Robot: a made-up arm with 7 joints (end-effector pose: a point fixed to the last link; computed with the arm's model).
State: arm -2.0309 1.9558 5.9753 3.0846 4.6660 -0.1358 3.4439
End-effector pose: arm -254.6 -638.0 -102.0 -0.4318 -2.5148 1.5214
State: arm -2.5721 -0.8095 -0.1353 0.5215 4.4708 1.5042 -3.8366
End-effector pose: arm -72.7 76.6 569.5 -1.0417 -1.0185 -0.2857
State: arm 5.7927 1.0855 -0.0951 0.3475 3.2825 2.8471 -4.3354
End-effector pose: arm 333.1 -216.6 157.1 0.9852 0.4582 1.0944
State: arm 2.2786 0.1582 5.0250 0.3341 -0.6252 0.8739 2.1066
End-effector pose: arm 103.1 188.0 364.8 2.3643 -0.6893 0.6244
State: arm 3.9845 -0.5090 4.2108 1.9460 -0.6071 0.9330 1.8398
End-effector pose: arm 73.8 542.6 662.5 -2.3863 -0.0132 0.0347
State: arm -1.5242 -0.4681 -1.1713 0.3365 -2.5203 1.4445 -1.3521
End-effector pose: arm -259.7 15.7 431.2 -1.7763 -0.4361 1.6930
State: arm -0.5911 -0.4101 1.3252 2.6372 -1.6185 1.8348 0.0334
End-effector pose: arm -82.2 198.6 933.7 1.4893 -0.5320 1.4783
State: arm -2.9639 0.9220 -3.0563 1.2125 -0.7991 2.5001 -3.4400
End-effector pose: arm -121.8 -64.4 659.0 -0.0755 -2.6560 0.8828
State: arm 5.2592 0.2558 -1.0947 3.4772 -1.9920 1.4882 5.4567
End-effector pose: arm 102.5 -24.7 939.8 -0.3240 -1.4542 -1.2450
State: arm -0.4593 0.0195 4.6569 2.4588 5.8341 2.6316 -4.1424
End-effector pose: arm -124.7 -168.3 820.8 -1.9083 -2.1284 -0.2260
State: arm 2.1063 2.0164 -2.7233 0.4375 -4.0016 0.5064 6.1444
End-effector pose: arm -50.8 259.4 358.2 -0.8386 0.5051 -2.0169
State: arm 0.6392 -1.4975 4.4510 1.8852 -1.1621 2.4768 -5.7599
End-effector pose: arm -297.8 -511.9 117.1 -1.4693 1.6639 1.1922
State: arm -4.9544 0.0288 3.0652 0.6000 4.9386 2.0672 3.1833
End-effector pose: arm -156.5 -187.3 489.8 -0.8724 -0.9649 -0.0975
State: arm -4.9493 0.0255 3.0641 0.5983 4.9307 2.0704 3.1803
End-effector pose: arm -156.2 -188.7 489.4 -0.8595 -0.9641 -0.0941
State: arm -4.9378 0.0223 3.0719 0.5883 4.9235 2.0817 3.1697
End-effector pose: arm -152.4 -190.6 488.1 -0.8277 -0.9664 -0.0925
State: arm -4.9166 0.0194 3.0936 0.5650 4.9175 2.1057 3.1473
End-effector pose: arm -143.2 -192.5 485.6 -0.7663 -0.9716 -0.0935
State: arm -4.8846 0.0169 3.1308 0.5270 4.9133 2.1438 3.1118
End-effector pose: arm -128.3 -193.7 482.0 -0.6729 -0.9751 -0.0960
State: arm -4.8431 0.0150 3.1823 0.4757 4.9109 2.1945 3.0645
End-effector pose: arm -108.8 -193.0 478.0 -0.5522 -0.9692 -0.0972
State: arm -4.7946 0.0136 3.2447 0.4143 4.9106 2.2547 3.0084
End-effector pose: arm -87.0 -189.4 474.3 -0.4145 -0.9462 -0.0949
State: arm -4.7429 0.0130 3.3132 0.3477 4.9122 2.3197 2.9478
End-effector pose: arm -65.3 -182.8 471.5 -0.2745 -0.9025 -0.0871
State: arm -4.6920 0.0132 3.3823 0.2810 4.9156 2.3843 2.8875
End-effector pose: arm -46.1 -173.8 470.0 -0.1463 -0.8409 -0.0741
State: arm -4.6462 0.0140 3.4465 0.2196 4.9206 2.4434 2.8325
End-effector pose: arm -30.8 -163.8 469.6 -0.0409 -0.7699 -0.0584
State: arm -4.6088 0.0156 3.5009 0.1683 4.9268 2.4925 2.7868
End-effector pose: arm -19.8 -154.4 470.1 0.0364 -0.7017 -0.0430
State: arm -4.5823 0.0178 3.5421 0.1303 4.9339 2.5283 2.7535
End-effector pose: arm -12.8 -146.7 470.9 0.0861 -0.6472 -0.0313
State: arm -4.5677 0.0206 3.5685 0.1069 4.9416 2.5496 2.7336
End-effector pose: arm -9.1 -141.3 471.6 0.1118 -0.6131 -0.0262
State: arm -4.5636 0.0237 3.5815 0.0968 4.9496 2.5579 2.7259
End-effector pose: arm -8.0 -138.1 472.1 0.1193 -0.5999 -0.0275
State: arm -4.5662 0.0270 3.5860 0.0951 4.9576 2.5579 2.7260
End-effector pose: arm -8.3 -136.4 472.3 0.1161 -0.6006 -0.0328
